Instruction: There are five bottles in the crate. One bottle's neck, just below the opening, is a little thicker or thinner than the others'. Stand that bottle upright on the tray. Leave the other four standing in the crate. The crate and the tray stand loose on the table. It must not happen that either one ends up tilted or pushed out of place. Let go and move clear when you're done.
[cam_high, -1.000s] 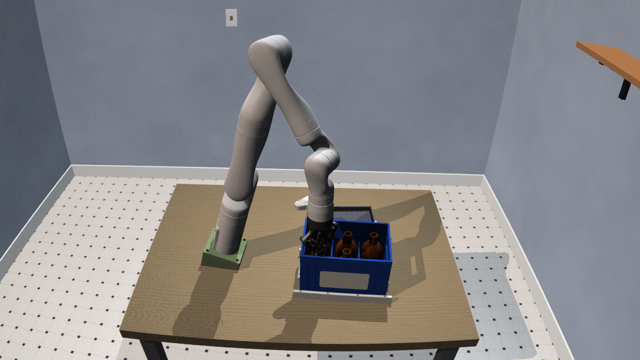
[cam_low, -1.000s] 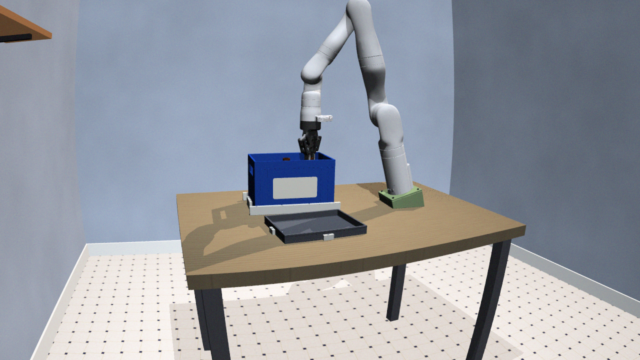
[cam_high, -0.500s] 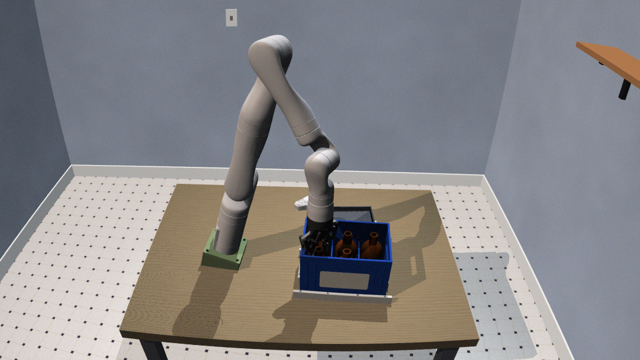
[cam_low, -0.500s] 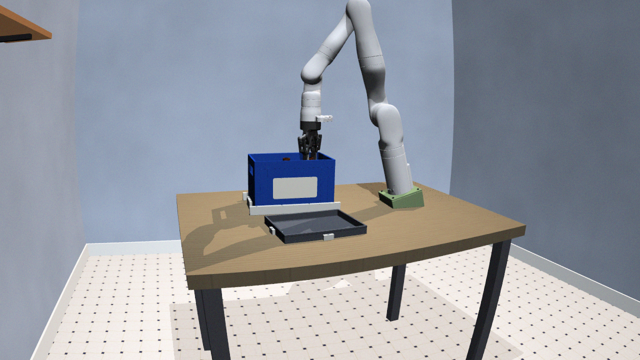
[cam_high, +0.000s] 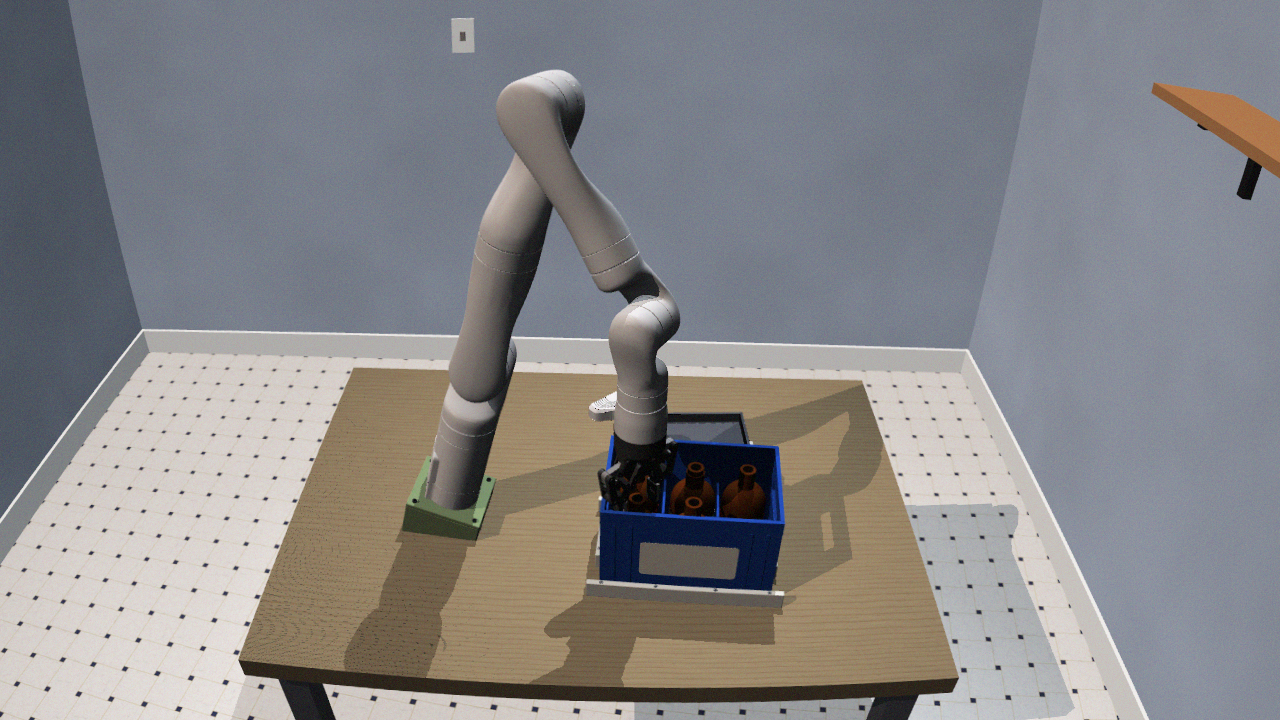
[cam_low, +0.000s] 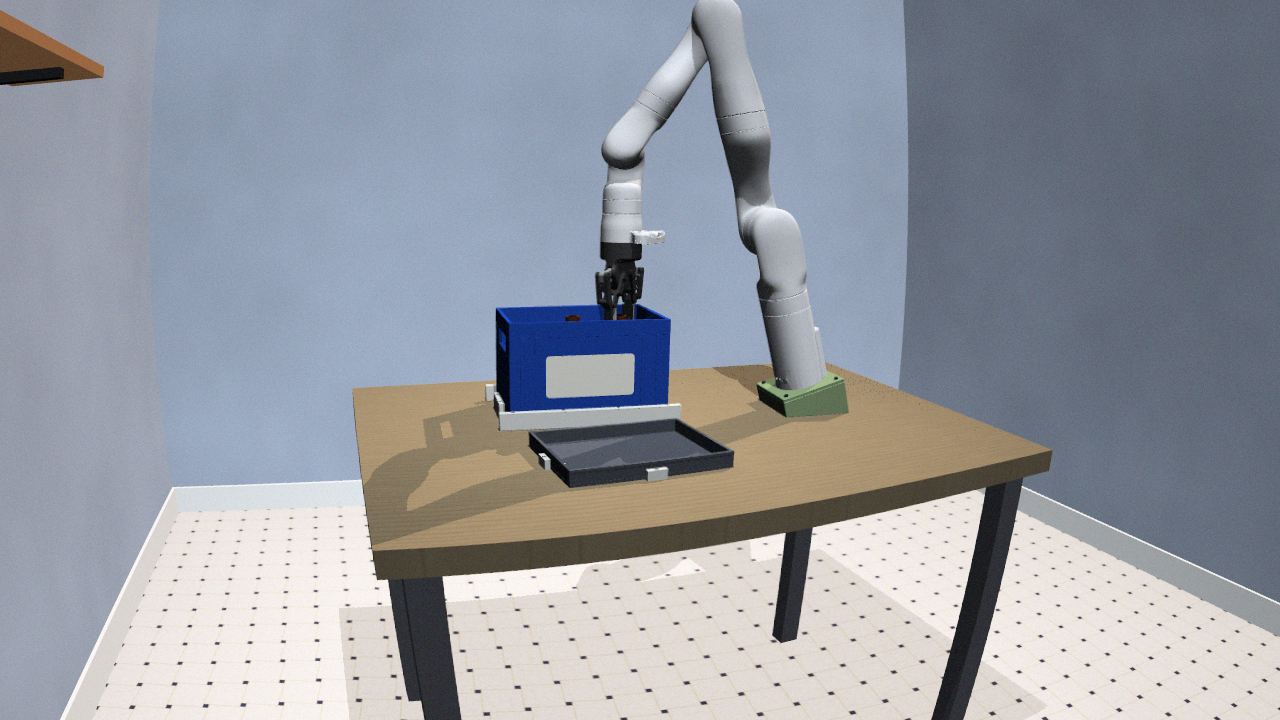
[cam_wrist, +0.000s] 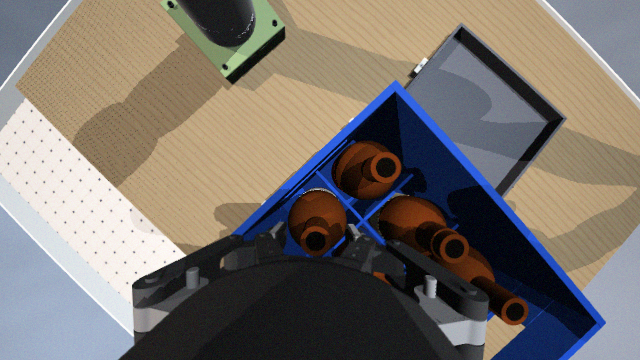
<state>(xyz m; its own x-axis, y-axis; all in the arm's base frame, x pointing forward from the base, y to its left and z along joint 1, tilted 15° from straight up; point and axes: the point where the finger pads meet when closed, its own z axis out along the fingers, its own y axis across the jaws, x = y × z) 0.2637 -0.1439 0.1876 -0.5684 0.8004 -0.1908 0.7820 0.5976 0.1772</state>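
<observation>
My hand is 9 cm short of the blue crate, 7 cm above it and 3 cm to the right of it. Round my hand: dark grey tray (30 cm to the left, 14 cm below, 12 cm ahead).
</observation>
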